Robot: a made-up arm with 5 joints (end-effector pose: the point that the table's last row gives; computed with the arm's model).
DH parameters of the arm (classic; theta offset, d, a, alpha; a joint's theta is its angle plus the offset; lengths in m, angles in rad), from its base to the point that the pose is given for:
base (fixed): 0.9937 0 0.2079 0
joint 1: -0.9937 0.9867 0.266 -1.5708
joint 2: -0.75 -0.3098 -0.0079 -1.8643
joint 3: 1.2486 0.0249 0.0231 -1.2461
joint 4: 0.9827 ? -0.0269 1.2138
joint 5: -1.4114 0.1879 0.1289 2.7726
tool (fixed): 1.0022 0.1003 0 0
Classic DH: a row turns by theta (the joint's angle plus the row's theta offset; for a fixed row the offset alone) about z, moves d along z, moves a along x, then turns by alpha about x.
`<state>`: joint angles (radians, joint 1 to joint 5).
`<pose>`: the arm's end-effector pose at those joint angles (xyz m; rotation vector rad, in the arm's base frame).
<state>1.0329 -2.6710 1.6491 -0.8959 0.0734</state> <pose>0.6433 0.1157 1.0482 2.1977 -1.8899 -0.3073</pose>
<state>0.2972 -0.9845 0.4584 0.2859 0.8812</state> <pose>0.4293 -0.2123 1.0097 -0.2335 -0.9307 -1.5605</pose>
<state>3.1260 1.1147 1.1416 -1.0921 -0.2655</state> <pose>-0.2417 0.5733 0.8566 0.8469 0.5385 -2.6003</pose>
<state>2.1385 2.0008 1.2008 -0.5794 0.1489</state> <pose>0.4076 0.6192 0.9234 -2.2832 0.0640 1.3507</pose>
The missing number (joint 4, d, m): -0.0206
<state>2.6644 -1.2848 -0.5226 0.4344 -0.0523</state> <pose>0.0618 0.5710 1.1778 0.3510 -1.7687 0.5257</pose>
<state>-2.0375 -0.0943 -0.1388 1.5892 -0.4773</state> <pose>-0.3882 0.1037 1.1456 0.3191 -2.1998 1.4161</pose>
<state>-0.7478 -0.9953 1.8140 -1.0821 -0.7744</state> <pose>0.0588 -0.3514 1.1157 -0.9926 -1.2695 -0.9035</pose>
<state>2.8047 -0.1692 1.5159 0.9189 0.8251</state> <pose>0.1291 0.5579 0.9751 -0.8030 -0.3465 0.3159</pose>
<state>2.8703 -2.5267 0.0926 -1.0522 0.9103</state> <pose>0.0908 0.5935 1.0683 2.5922 -0.5111 0.2205</pose>
